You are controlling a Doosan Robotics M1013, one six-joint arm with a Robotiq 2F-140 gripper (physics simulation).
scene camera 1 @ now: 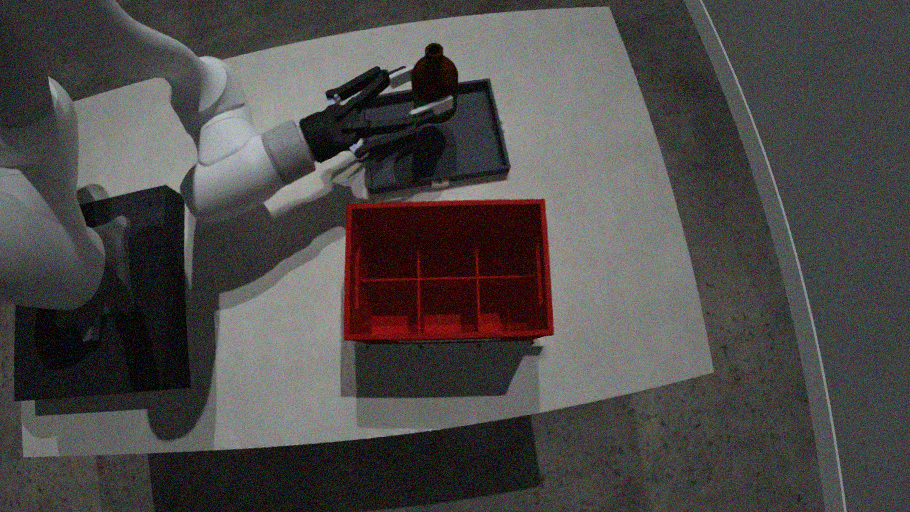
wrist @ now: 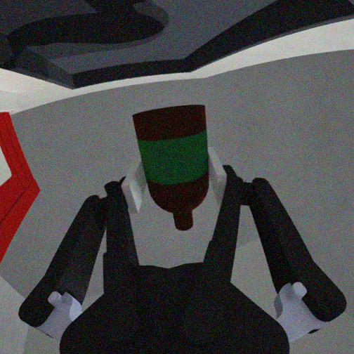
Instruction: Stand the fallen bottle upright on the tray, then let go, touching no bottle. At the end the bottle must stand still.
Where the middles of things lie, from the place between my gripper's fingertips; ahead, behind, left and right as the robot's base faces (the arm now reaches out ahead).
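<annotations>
Brown bottle [scene camera 1: 434, 76]: 10 mm above my hand, 10 mm behind it.
</annotations>
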